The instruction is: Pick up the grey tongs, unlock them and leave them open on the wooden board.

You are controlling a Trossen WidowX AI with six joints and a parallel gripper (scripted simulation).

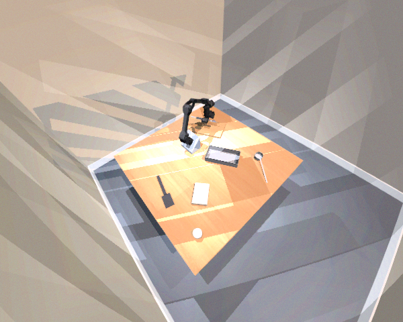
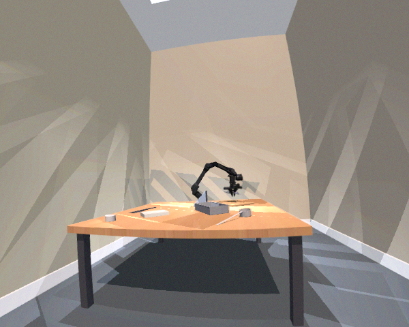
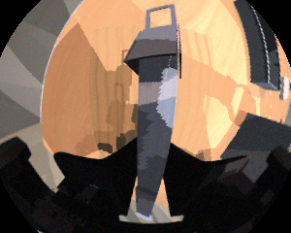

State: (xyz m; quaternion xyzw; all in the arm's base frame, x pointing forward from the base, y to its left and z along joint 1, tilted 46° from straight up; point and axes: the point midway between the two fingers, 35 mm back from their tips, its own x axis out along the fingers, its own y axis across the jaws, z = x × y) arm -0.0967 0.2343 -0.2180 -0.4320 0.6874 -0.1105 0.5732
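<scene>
The wooden board lies 6 cm below my gripper tip and 1 cm ahead of it. Round my gripper tip: white block (59 cm to the right, 56 cm ahead, 6 cm below); black spatula (80 cm to the right, 34 cm ahead, 7 cm below); grey roasting tin (42 cm ahead, 19 cm to the right, 4 cm below).
</scene>
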